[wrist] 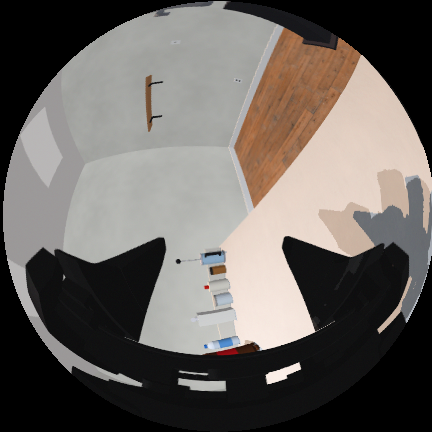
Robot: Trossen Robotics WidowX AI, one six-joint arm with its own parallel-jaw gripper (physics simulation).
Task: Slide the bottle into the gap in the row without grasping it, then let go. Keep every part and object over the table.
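Frame: origin at the arm's base, x up, y right, z ahead, level; centimetres.
Where they show: gripper, fingertip midpoint: (225, 243).
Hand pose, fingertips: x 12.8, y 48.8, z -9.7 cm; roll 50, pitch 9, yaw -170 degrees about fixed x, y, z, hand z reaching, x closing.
Note:
Each offset is from my fingertips to the top centre of the thing. "*": to the spot under its first point. Level surfaces: height alone.
A brown bottle with a red label {dx +11.0, dy -38.7, dz +50.5 cm} (246, 349) shows at the lower edge of the wrist view, partly hidden by the black gripper body. Beside it is a clear bottle with a blue label and blue cap {dx +2.6, dy -41.6, dz +81.0 cm} (226, 343). A gap separates that bottle from a pale grey carton-like object {dx +6.5, dy -20.3, dz +78.3 cm} (216, 317). The row goes on with a light blue can {dx -9.0, dy -9.7, dz +77.0 cm} (223, 299), a whitish bottle with a red cap {dx -5.0, dy -0.6, dz +76.3 cm} (219, 286), a small brown jar {dx -10.0, dy +8.9, dz +75.9 cm} (218, 270) and a blue container {dx +9.4, dy +16.5, dz +72.0 cm} (213, 258). My gripper (225, 243) is wide open and empty, its fingers to either side of the row in view.
The pale table top {dx -19.0 cm} (310, 175) fills the right side, with arm shadows on it. A thin rod with a black ball {* dx +7.4, dy +15.7, dz +72.5 cm} (178, 261) sticks out by the blue container. Beyond are the wooden floor (300, 110), grey walls and a wall shelf (148, 103).

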